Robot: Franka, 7 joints.
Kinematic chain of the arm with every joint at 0, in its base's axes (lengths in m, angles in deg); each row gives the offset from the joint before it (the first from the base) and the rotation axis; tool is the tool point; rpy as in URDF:
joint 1: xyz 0 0 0.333 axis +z
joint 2: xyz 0 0 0 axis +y
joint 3: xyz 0 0 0.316 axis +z
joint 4: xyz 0.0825 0 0 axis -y
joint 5: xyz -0.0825 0 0.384 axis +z
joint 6: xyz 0 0 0 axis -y
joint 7: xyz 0.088 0 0 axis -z
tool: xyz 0 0 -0.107 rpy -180 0 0
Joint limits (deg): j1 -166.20..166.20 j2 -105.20..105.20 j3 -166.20..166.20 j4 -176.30..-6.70 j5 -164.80..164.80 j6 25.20..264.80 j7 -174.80..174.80
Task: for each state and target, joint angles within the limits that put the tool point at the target. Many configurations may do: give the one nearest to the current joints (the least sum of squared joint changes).
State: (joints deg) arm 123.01 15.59 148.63 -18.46 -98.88 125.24 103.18
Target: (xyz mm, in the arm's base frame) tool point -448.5 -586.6 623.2
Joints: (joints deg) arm 82.77 -32.67 139.77 -68.09 -95.43 124.82 103.18
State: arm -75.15 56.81 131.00 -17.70 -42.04 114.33 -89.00
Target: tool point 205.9 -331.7 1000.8
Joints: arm -91.41 43.04 147.97 -26.00 -32.83 78.67 -89.00
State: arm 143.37 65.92 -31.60 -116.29 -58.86 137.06 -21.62
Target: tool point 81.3 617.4 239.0
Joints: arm 136.88 47.32 -56.33 -110.24 -59.39 131.61 -21.62
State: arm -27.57 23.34 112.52 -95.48 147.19 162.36 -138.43
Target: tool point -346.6 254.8 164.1
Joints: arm -2.05 -20.50 151.13 -137.08 152.56 161.51 -138.43
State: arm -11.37 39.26 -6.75 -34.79 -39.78 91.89 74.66
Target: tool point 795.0 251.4 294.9
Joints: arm 17.85 68.98 5.12 -33.88 -40.37 118.13 74.66
